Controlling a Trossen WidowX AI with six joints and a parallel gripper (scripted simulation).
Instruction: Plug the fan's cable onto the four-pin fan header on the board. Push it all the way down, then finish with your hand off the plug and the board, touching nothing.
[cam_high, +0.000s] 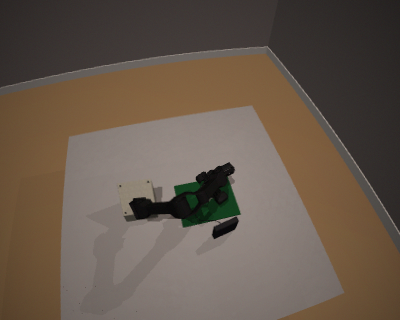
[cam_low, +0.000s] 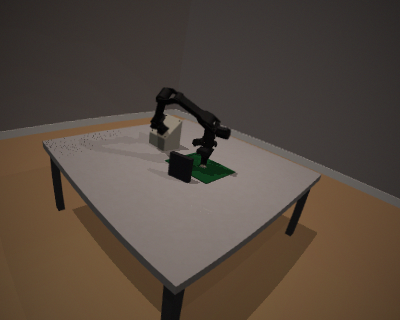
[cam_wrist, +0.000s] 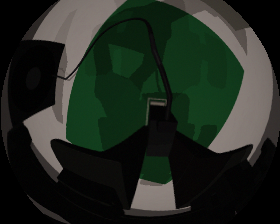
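My gripper tip is 20 mm past the green board, 10 mm to the left of it and 50 mm above it. The rest, counted from my gripper tip: black plug 10 mm behind, 10 mm above.
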